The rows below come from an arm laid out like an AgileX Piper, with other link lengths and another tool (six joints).
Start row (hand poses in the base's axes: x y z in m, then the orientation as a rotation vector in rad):
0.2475, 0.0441, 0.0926, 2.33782, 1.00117, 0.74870
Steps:
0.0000, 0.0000, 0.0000, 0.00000, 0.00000, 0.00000
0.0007, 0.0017, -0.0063, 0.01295, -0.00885, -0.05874
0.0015, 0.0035, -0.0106, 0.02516, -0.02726, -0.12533
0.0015, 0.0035, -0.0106, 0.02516, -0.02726, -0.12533
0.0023, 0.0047, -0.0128, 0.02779, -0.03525, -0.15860
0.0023, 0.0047, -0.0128, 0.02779, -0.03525, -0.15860
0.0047, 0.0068, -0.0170, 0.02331, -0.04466, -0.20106
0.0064, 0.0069, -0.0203, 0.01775, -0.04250, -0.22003
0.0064, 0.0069, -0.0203, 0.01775, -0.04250, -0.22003
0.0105, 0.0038, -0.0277, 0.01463, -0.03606, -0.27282
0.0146, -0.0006, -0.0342, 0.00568, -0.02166, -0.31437
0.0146, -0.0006, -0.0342, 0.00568, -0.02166, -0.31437
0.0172, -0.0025, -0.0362, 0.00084, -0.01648, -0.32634
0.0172, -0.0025, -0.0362, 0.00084, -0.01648, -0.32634
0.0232, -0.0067, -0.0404, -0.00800, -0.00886, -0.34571
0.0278, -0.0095, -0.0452, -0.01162, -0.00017, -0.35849
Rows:
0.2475, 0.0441, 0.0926, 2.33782, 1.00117, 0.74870
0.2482, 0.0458, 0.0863, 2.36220, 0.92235, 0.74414
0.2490, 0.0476, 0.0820, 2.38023, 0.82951, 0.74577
0.2490, 0.0476, 0.0820, 2.38023, 0.82951, 0.74577
0.2498, 0.0488, 0.0798, 2.38609, 0.78423, 0.74270
0.2498, 0.0488, 0.0798, 2.38609, 0.78423, 0.74270
0.2522, 0.0509, 0.0756, 2.38659, 0.72848, 0.73259
0.2539, 0.0510, 0.0723, 2.38744, 0.70697, 0.71887
0.2539, 0.0510, 0.0723, 2.38744, 0.70697, 0.71887
0.2580, 0.0479, 0.0649, 2.39935, 0.64462, 0.68812
0.2621, 0.0435, 0.0584, 2.40781, 0.60068, 0.64969
0.2621, 0.0435, 0.0584, 2.40781, 0.60068, 0.64969
0.2647, 0.0416, 0.0564, 2.40876, 0.58894, 0.63609
0.2647, 0.0416, 0.0564, 2.40876, 0.58894, 0.63609
0.2707, 0.0374, 0.0522, 2.40880, 0.56991, 0.61432
0.2753, 0.0346, 0.0474, 2.41268, 0.55818, 0.59739

